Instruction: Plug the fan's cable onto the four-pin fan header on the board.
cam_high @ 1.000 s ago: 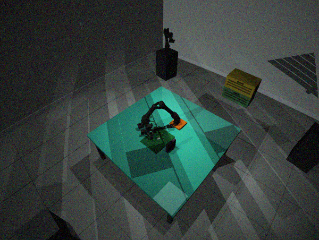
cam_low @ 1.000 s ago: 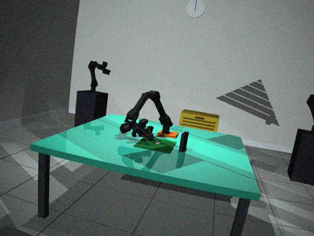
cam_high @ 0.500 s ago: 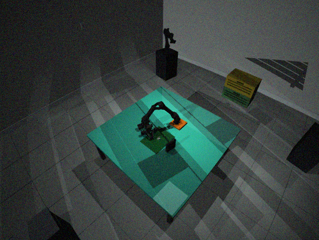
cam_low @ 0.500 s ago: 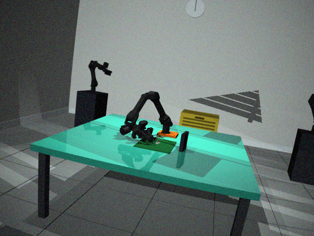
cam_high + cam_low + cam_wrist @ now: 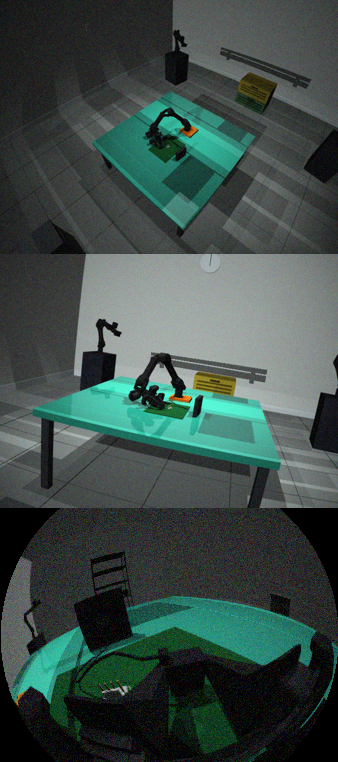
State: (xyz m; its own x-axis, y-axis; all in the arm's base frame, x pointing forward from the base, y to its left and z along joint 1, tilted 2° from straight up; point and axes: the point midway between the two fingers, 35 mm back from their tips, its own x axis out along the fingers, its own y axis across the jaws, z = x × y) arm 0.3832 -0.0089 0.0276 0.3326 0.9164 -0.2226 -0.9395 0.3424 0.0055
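Right now my gripper tip is 6 cm past the green board, 5 cm above it and 2 cm to the right of it. Round my gripper tip: dark fan plug 1 cm below; then black fan 20 cm to the left, 8 cm behind, 2 cm above.
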